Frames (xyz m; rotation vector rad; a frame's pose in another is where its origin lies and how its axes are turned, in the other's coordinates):
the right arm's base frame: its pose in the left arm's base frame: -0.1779 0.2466 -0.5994 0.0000 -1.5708 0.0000
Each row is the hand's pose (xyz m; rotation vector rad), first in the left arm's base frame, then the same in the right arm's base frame.
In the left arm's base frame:
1: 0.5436 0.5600 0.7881 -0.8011 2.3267 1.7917
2: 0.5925 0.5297 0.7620 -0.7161 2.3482 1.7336
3: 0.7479 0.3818 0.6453 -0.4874 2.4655 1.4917
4: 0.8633 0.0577 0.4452 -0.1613 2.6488 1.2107
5: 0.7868 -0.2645 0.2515 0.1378 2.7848 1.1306
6: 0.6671 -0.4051 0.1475 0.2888 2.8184 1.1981
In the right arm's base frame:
1: 1.3875 0.3134 -0.7215 -0.5546 -1.3858 -1.4515
2: 1.3614 0.2831 -0.7704 -0.5768 -1.4475 -1.3888
3: 1.2447 0.1352 -0.9258 -0.5802 -1.6099 -1.1433
4: 1.0446 -0.1889 -1.0412 -0.5962 -1.6918 -0.7794
5: 0.8509 -0.5111 -0.9647 -0.6878 -1.6187 -0.5384
6: 0.7469 -0.6517 -0.8450 -0.7841 -1.5394 -0.4795

